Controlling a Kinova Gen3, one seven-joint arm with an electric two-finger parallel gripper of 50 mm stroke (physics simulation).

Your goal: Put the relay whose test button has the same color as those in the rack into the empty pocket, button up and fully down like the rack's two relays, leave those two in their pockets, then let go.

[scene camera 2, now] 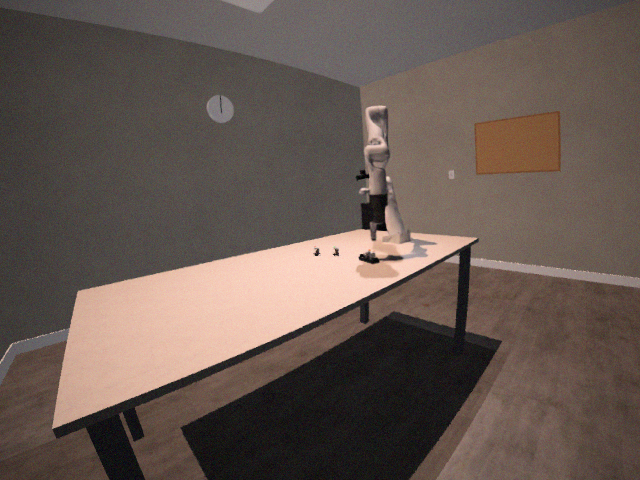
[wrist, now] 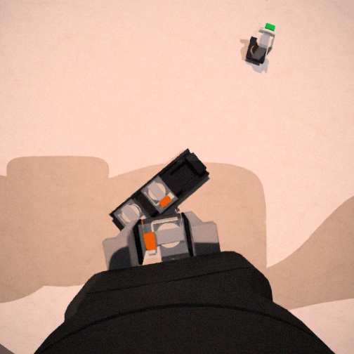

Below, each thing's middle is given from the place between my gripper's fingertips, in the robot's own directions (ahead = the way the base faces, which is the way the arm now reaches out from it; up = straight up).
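Labels:
Position of the black rack (wrist: 184, 172) relative to my hand: 20 mm ahead of it, 20 mm to the right of it, 90 mm below it.

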